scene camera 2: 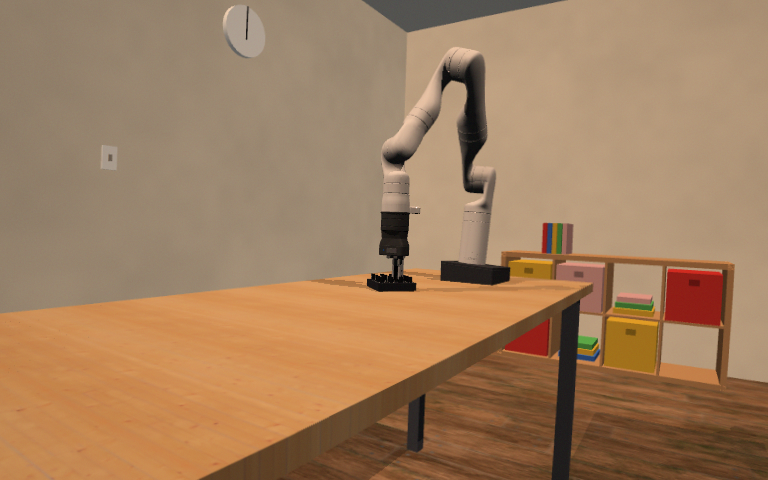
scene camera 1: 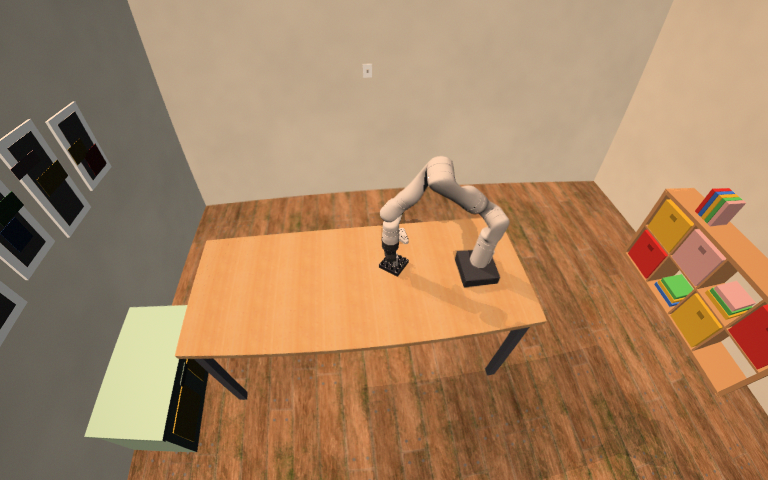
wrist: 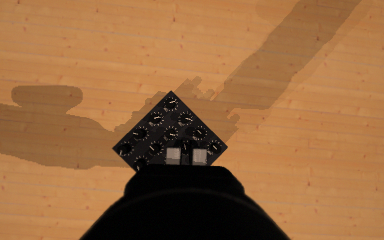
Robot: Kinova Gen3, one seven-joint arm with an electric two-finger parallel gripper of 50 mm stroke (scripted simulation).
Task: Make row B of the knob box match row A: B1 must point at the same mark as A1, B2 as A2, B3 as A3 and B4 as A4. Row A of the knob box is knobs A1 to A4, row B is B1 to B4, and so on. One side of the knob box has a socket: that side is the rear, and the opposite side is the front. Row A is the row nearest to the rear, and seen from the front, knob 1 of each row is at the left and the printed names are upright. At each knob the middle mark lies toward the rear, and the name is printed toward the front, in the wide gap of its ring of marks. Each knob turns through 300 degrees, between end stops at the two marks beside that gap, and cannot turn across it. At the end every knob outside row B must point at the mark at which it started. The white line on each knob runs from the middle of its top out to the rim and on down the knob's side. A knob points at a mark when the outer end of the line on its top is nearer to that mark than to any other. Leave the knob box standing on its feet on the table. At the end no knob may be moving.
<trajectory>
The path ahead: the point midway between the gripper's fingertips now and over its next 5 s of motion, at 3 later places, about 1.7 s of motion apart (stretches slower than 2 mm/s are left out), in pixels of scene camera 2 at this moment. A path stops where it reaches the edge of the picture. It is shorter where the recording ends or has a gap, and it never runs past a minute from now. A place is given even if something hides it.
The gripper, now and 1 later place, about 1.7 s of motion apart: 397, 278; 398, 253
</trajectory>
